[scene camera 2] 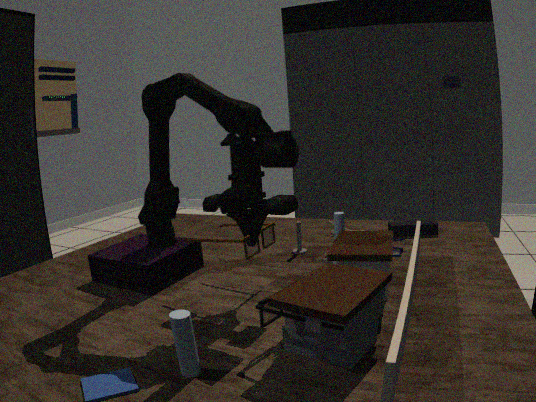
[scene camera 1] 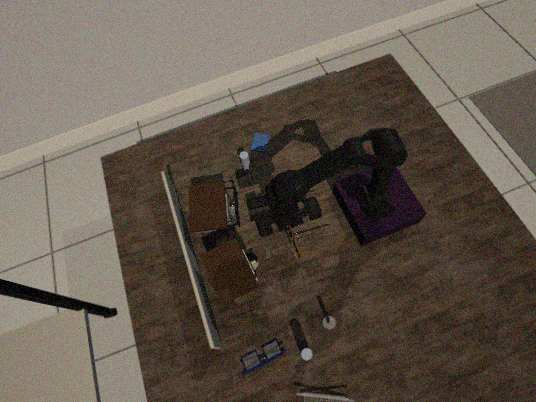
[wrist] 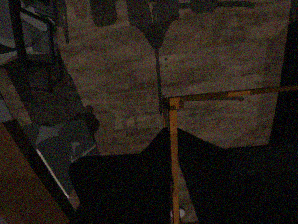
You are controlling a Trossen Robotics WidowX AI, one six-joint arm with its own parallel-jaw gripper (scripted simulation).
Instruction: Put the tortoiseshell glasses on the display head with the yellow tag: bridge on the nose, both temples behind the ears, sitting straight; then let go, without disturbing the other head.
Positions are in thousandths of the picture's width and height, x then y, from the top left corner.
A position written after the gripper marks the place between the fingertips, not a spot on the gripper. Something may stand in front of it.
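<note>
Scene camera 1 shows a long rail (scene camera 1: 393, 817) together with the gripper (scene camera 1: 538, 566). Scene camera 2 has the gripper too (scene camera 2: 469, 611), and the wrist view shows the gripper (wrist: 569, 592) as well.
</note>
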